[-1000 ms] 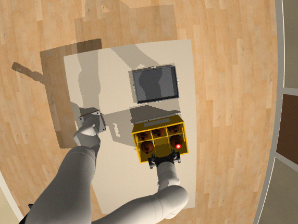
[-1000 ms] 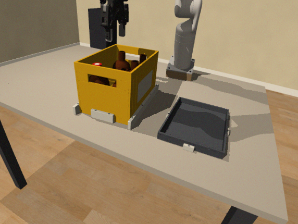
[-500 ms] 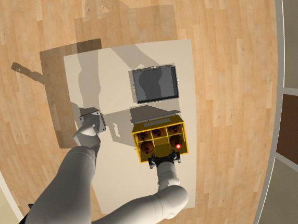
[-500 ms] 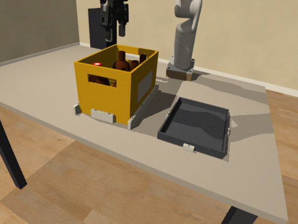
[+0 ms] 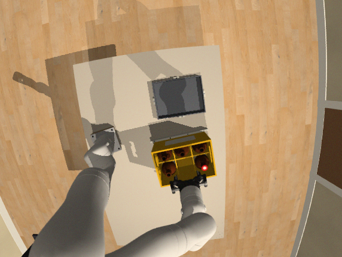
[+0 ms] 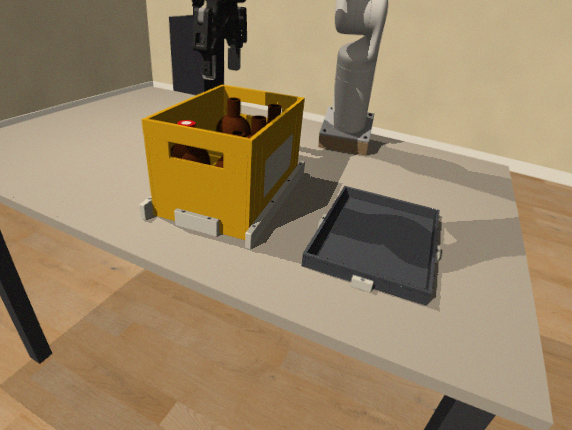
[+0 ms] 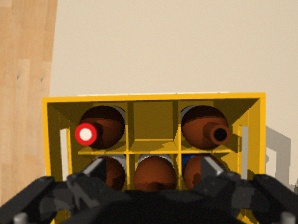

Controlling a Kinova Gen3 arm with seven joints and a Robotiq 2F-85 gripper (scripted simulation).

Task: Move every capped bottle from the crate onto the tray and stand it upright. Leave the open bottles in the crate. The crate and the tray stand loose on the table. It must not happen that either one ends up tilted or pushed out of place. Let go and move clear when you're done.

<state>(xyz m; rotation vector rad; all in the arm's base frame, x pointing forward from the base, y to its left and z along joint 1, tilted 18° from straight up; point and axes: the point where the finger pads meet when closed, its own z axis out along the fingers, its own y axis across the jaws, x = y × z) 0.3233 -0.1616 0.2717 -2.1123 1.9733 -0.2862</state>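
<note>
Right now the yellow crate is 150 mm below my hand and 20 mm to the left of it. From my hand the other things lie so: dark grey tray 320 mm to the left, 220 mm below, 20 mm ahead.
</note>
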